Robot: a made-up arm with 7 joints. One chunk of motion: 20 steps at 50 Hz.
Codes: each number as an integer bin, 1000 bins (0 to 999) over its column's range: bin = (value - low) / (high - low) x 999, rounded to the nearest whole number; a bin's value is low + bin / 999 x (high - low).
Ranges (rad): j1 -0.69..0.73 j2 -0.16..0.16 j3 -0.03..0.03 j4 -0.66..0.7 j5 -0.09..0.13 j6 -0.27..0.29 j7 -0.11..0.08
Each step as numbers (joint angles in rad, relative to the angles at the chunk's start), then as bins.
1 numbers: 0.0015 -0.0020 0.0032 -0.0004 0.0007 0.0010 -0.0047
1 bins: 486 493 553 485 412 483 554
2 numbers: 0.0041 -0.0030 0.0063 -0.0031 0.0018 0.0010 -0.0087
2 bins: 488 490 604 483 417 483 533
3 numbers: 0.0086 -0.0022 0.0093 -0.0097 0.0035 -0.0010 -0.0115
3 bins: 491 493 654 478 425 480 518
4 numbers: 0.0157 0.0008 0.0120 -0.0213 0.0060 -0.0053 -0.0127
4 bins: 496 502 699 469 436 472 512
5 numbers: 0.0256 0.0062 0.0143 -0.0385 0.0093 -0.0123 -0.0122
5 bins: 503 519 738 457 451 460 514
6 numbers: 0.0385 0.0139 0.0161 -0.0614 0.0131 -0.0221 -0.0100
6 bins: 513 543 768 440 468 442 526
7 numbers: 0.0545 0.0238 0.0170 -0.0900 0.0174 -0.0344 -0.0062
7 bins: 524 574 783 419 488 420 546
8 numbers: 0.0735 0.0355 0.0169 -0.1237 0.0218 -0.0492 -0.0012
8 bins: 537 610 781 394 508 394 572
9 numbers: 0.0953 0.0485 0.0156 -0.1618 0.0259 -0.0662 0.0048
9 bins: 552 651 759 366 526 364 604
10 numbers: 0.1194 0.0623 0.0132 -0.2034 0.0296 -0.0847 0.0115
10 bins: 569 694 719 335 543 331 639
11 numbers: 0.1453 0.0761 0.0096 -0.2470 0.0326 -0.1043 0.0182
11 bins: 588 737 659 303 557 296 674
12 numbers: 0.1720 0.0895 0.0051 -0.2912 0.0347 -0.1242 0.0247
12 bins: 606 779 584 271 566 260 708
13 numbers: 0.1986 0.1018 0.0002 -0.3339 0.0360 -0.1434 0.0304
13 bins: 625 817 503 240 572 226 738
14 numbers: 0.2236 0.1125 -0.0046 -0.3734 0.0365 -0.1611 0.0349
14 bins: 643 851 423 211 574 194 762
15 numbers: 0.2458 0.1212 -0.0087 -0.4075 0.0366 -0.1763 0.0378
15 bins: 658 878 355 185 575 167 777
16 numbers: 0.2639 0.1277 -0.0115 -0.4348 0.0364 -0.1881 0.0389
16 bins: 671 898 308 165 574 146 783
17 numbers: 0.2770 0.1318 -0.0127 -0.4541 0.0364 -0.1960 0.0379
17 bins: 680 911 288 151 574 132 778
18 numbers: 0.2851 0.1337 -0.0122 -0.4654 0.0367 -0.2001 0.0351
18 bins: 686 917 296 143 575 125 763
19 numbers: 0.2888 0.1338 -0.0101 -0.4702 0.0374 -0.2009 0.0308
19 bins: 689 917 331 139 579 123 740
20 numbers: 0.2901 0.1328 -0.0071 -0.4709 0.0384 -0.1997 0.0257
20 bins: 690 914 381 139 583 125 713
